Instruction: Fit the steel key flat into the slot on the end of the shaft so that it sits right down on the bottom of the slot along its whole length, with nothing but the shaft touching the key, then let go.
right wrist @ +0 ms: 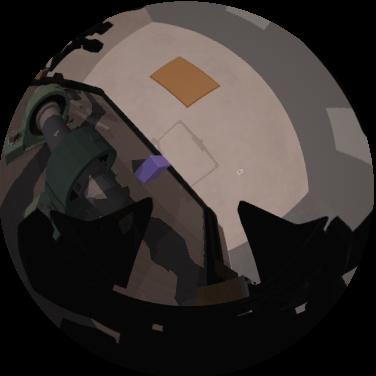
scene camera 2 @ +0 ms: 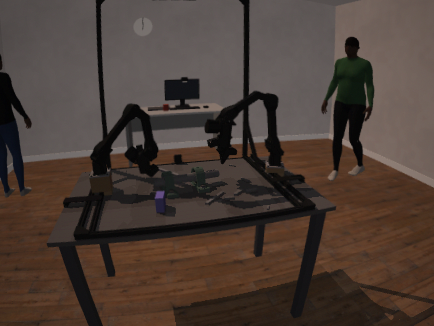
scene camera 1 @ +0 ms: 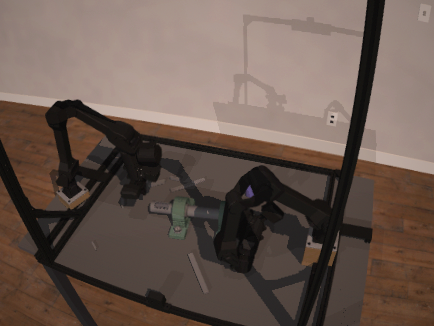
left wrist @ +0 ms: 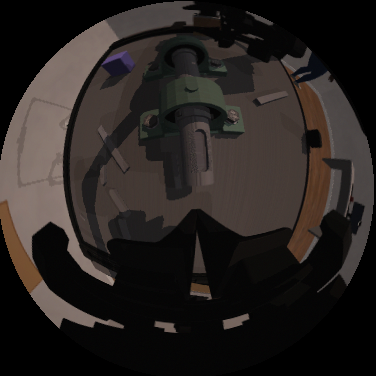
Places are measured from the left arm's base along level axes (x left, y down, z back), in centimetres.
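Where they show: left gripper, fingertip midpoint: (scene camera 2: 222, 164) (scene camera 1: 144, 194) (left wrist: 195, 212); right gripper, fingertip midpoint: (right wrist: 196, 203) (scene camera 2: 142, 168) (scene camera 1: 261, 204); left arm's base, link origin: (scene camera 2: 275, 164) (scene camera 1: 71, 190) (left wrist: 193, 298); right arm's base, link origin: (scene camera 2: 100, 172) (scene camera 1: 323, 236).
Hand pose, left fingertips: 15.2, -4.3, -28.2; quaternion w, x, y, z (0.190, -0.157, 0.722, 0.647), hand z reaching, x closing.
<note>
Things, the pixels of their top centre, and the offset from my left fingertips, as dx, dy, dz.
- grey shaft, top centre: (left wrist: 187, 70) (right wrist: 57, 112) (scene camera 1: 197, 206) (scene camera 2: 186, 173) +8.9, +2.3, -16.5
- shorter piece, top centre: (left wrist: 117, 202) (scene camera 1: 156, 182) +12.8, +8.7, +9.1
- purple block, top centre: (right wrist: 160, 159) (left wrist: 112, 57) (scene camera 2: 159, 194) +32.6, +2.9, -22.9
The grey shaft (scene camera 1: 161, 207) (scene camera 2: 212, 173) (left wrist: 190, 160) (right wrist: 54, 132) lies level in two green bearing blocks. Its long slot (left wrist: 204, 149) faces up near the free end in the left wrist view. Whether the steel key lies in the slot, and how deep, I cannot tell; slot and surround are alike in grey. My left gripper (scene camera 2: 223, 160) (left wrist: 195, 212) is shut and empty, its tips just beyond the shaft's free end in the left wrist view, apart from it. My right gripper (right wrist: 196, 203) is open and empty, near the shaft's other end.
Green bearing blocks (scene camera 1: 178, 230) (left wrist: 192, 95) (right wrist: 75, 162) carry the shaft. Loose bars lie around: one (scene camera 1: 197, 272) (left wrist: 271, 97) on one side, another (scene camera 1: 188, 184) (left wrist: 113, 148) opposite, and a shorter piece (left wrist: 118, 200). A purple block (scene camera 2: 160, 202) (left wrist: 119, 63) (right wrist: 151, 168) stands near the table edge.
</note>
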